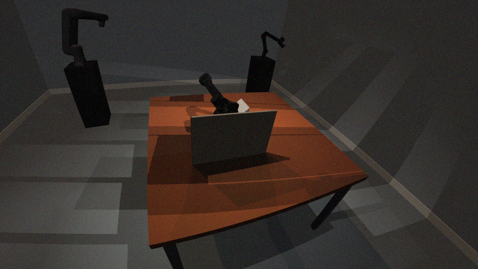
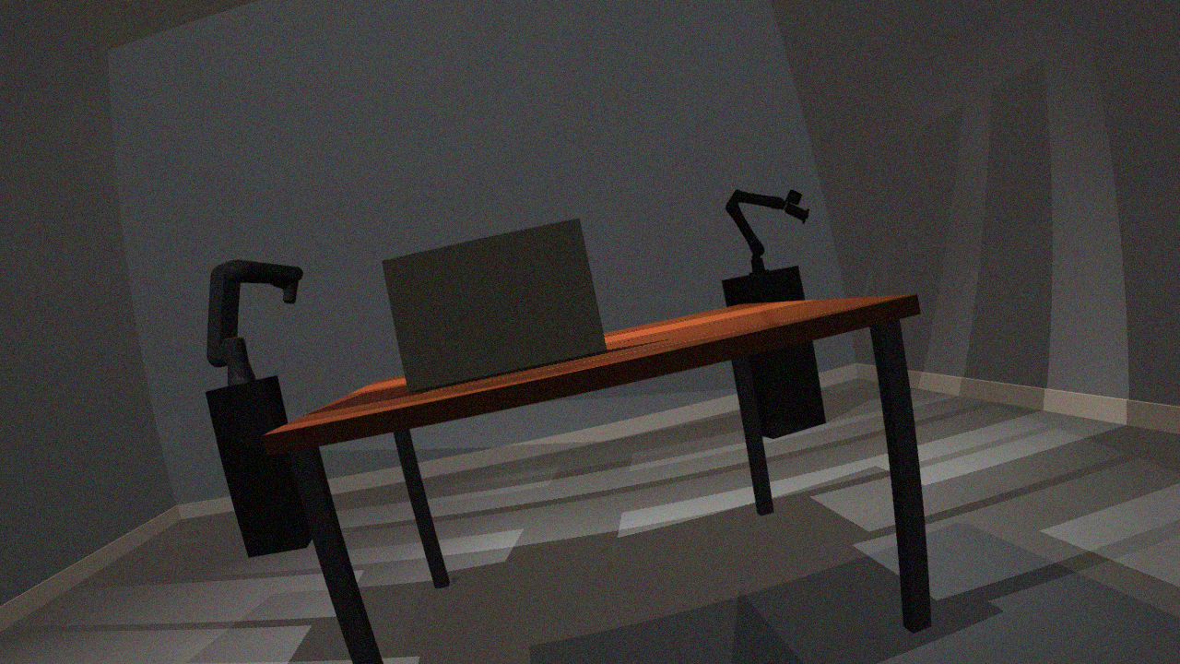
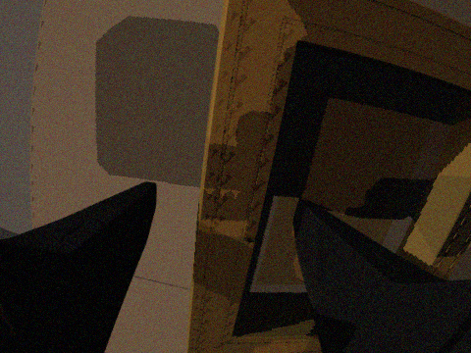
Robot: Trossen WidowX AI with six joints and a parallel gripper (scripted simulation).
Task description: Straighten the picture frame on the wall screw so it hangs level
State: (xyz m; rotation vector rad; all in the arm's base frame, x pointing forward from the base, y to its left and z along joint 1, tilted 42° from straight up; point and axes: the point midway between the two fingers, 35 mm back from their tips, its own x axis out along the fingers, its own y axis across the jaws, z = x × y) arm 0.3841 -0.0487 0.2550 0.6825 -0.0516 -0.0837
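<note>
Now: gripper tip 10 mm short of the yellow-brown picture frame, 10 mm to the left of it and 50 mm above it. Also, from my gripper tip: wall panel 20 mm ahead, 10 mm to the right, 60 mm below.
</note>
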